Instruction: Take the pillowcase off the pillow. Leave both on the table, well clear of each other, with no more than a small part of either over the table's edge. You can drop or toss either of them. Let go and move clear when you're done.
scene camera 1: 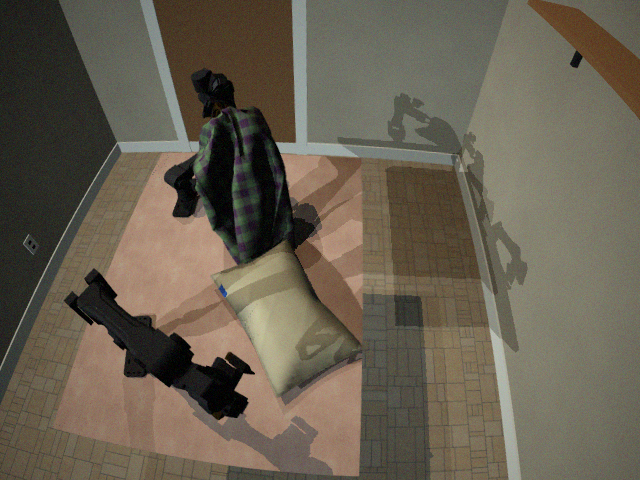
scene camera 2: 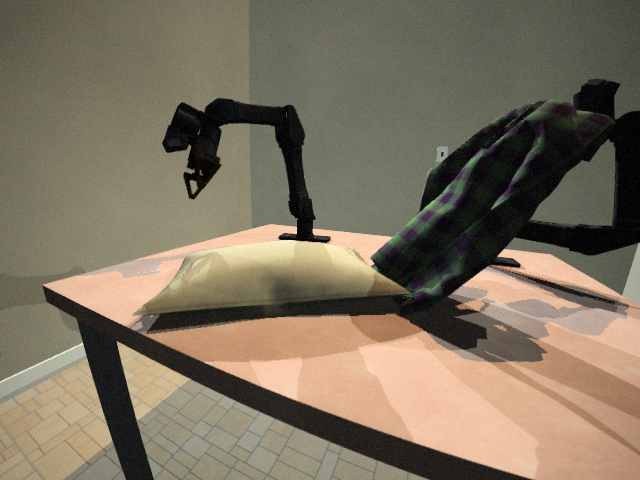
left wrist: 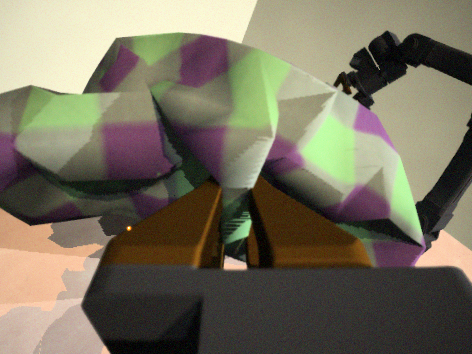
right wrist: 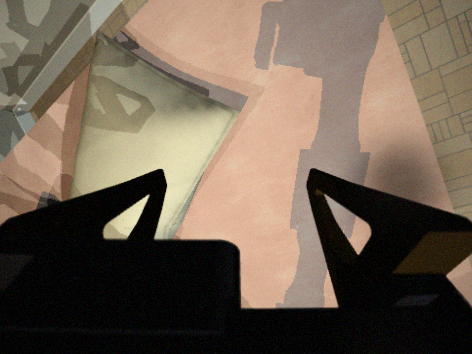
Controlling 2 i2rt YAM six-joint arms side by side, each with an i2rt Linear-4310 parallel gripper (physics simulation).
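The cream pillow (scene camera 1: 279, 310) (scene camera 2: 268, 279) (right wrist: 150, 135) lies bare on the table, one corner at the table's right edge in scene camera 1. The green and purple plaid pillowcase (scene camera 1: 245, 191) (scene camera 2: 480, 191) (left wrist: 200, 100) hangs slanting from my left gripper (left wrist: 235, 176), which is shut on it; the cloth hides the fingertips in the scene views. The pillowcase's lower end hangs beside the pillow's upper end and overlaps it in both scene views; whether they touch is unclear. My right gripper (scene camera 1: 248, 387) (scene camera 2: 199, 186) (right wrist: 236, 176) is open and empty, above the table beside the pillow.
The pink table (scene camera 1: 170, 258) (scene camera 2: 465, 403) (right wrist: 265, 200) carries both arm bases. Its right edge in scene camera 1 runs close to the pillow's lower right corner. Walls stand around the table, and a brown door (scene camera 1: 232, 51) is behind the left arm.
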